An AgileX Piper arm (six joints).
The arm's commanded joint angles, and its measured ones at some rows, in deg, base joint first. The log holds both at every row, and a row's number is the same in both.
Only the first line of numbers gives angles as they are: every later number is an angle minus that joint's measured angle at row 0.
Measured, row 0:
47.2 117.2 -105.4 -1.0 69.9 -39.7
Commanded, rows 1 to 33:
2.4 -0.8 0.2 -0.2 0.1 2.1
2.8 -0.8 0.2 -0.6 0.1 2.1
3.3 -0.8 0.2 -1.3 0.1 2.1
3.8 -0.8 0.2 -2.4 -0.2 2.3
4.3 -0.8 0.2 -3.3 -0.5 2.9
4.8 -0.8 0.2 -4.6 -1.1 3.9
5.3 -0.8 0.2 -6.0 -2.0 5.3
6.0 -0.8 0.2 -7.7 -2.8 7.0
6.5 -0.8 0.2 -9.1 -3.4 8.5
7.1 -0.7 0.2 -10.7 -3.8 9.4
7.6 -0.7 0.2 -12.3 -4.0 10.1
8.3 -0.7 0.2 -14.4 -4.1 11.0
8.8 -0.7 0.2 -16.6 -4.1 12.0
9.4 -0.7 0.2 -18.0 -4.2 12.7
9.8 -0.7 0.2 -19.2 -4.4 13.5
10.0 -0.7 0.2 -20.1 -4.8 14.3
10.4 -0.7 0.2 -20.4 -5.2 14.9
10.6 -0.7 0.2 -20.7 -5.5 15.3
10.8 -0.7 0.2 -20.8 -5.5 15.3
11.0 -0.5 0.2 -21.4 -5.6 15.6
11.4 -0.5 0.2 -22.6 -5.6 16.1
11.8 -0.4 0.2 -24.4 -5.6 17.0
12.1 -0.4 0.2 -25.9 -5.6 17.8
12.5 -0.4 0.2 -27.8 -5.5 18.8
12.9 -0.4 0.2 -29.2 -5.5 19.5
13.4 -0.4 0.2 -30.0 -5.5 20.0
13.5 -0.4 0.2 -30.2 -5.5 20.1
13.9 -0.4 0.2 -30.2 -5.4 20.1
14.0 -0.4 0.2 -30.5 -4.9 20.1
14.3 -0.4 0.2 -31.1 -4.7 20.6
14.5 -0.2 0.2 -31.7 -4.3 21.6
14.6 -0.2 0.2 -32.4 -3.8 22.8
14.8 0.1 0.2 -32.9 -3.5 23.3
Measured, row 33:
14.1 0.0 0.0 -30.3 -4.8 20.5
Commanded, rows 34 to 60:
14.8 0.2 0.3 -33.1 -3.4 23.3
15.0 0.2 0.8 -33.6 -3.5 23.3
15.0 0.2 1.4 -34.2 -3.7 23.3
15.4 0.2 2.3 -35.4 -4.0 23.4
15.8 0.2 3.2 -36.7 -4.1 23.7
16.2 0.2 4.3 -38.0 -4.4 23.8
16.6 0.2 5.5 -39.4 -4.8 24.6
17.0 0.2 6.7 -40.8 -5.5 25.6
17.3 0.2 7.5 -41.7 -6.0 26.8
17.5 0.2 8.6 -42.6 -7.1 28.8
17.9 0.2 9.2 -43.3 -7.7 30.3
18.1 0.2 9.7 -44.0 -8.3 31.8
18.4 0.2 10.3 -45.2 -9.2 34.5
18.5 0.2 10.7 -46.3 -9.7 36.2
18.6 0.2 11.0 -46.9 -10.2 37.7
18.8 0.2 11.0 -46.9 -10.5 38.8
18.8 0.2 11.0 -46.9 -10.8 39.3
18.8 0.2 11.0 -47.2 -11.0 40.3
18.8 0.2 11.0 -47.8 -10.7 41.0
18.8 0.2 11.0 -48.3 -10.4 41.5
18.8 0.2 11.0 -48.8 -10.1 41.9
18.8 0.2 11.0 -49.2 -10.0 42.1
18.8 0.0 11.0 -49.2 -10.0 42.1
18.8 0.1 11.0 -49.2 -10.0 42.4
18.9 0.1 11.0 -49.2 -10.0 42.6
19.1 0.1 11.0 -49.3 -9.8 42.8
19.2 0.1 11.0 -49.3 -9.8 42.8
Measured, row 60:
18.5 0.4 10.7 -48.2 -9.9 41.5
